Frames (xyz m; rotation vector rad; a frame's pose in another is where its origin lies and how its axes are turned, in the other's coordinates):
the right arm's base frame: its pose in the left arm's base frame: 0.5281 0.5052 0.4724 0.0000 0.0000 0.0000
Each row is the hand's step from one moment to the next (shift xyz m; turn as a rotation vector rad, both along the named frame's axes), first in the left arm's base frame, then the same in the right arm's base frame.
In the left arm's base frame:
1: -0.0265 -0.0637 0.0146 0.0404 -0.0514 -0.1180
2: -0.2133 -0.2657 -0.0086 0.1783 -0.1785 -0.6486
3: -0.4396 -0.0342 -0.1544 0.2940 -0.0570 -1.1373
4: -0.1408 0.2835 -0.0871 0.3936 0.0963 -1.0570
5: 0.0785 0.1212 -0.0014 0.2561 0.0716 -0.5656
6: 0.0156 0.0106 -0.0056 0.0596 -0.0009 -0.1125
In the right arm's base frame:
1: -0.0265 -0.0637 0.0146 0.0404 -0.0514 -0.1180
2: -0.2133 -0.2657 -0.0086 0.1783 -0.1785 -0.6486
3: -0.4396 -0.0342 -0.1544 0.2940 -0.0570 -1.1373
4: -0.1408 0.2835 -0.0871 0.3936 0.0963 -1.0570
5: 0.0785 0.1212 -0.0014 0.2561 0.0716 -0.5656
6: 0.0156 0.0106 -0.0056 0.0596 -0.0009 -0.1125

